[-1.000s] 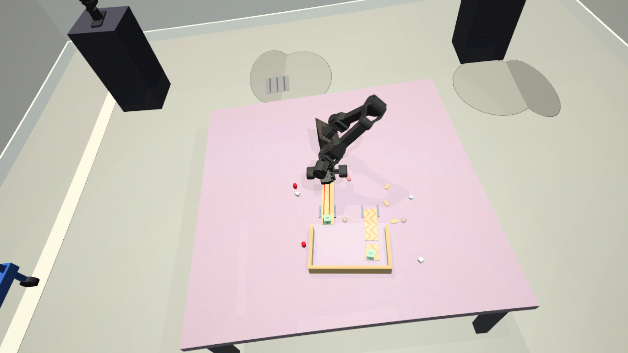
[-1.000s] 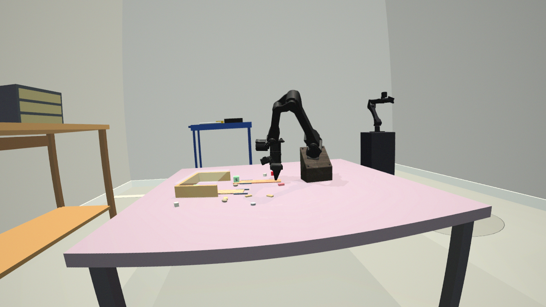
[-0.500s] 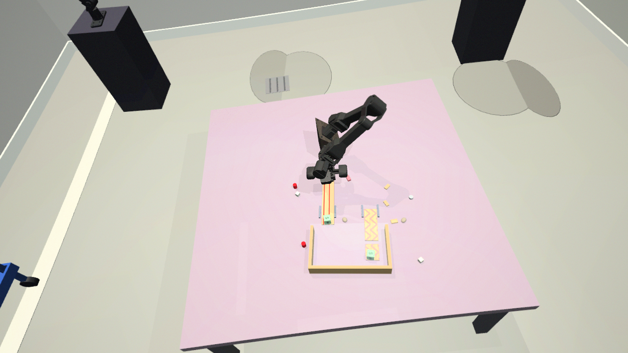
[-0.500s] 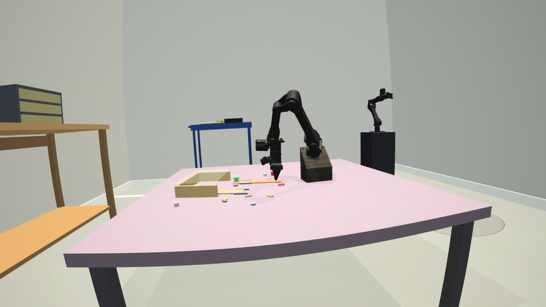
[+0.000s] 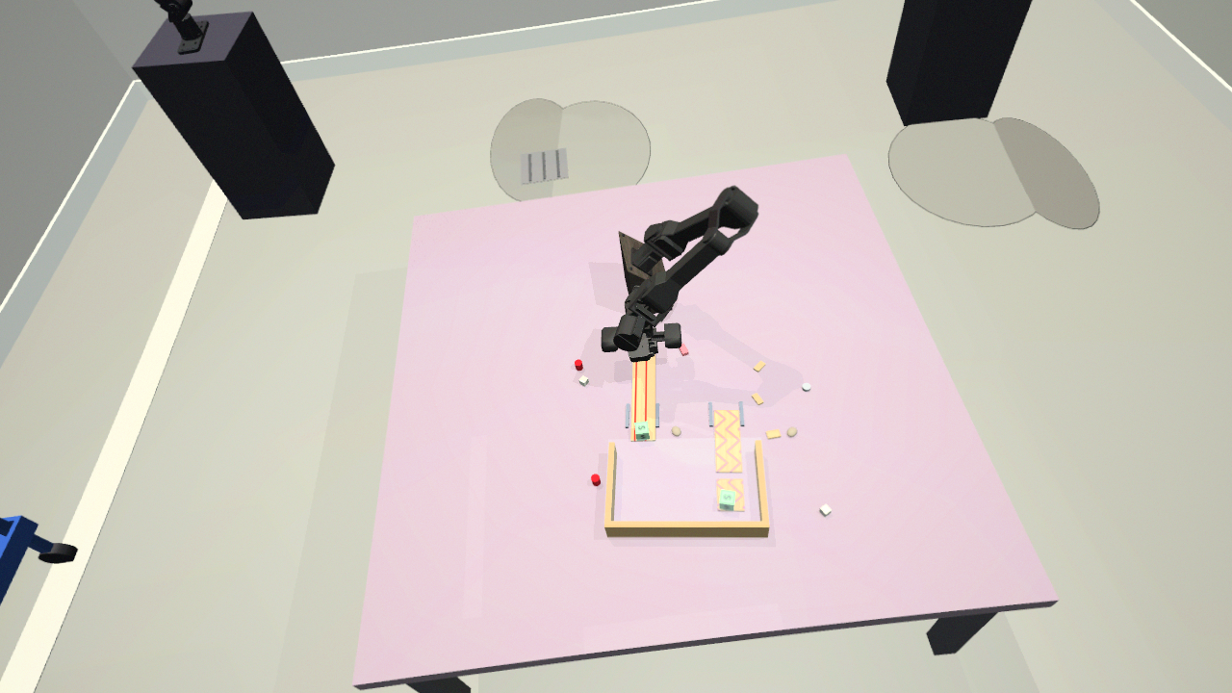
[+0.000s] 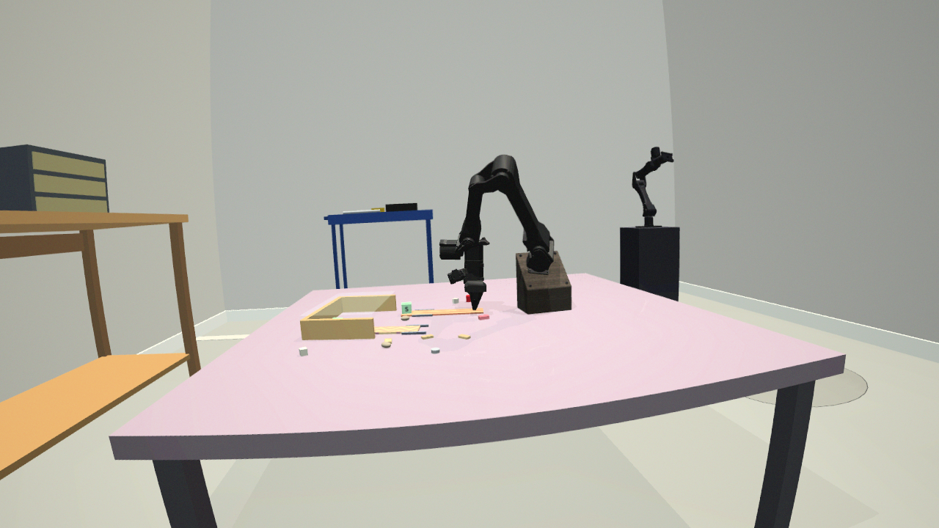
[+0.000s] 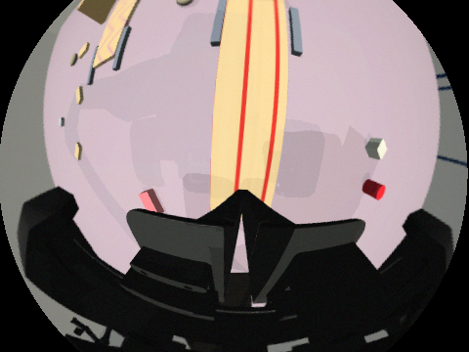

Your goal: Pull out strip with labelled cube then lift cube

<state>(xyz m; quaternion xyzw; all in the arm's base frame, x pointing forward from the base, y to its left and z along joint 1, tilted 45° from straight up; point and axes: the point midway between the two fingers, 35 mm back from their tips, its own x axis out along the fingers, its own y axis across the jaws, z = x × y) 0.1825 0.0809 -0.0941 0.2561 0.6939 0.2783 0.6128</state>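
The striped strip is 100 mm ahead of my gripper tip. From my gripper tip the other things lie so: pink block 100 mm to the left, 20 mm behind.
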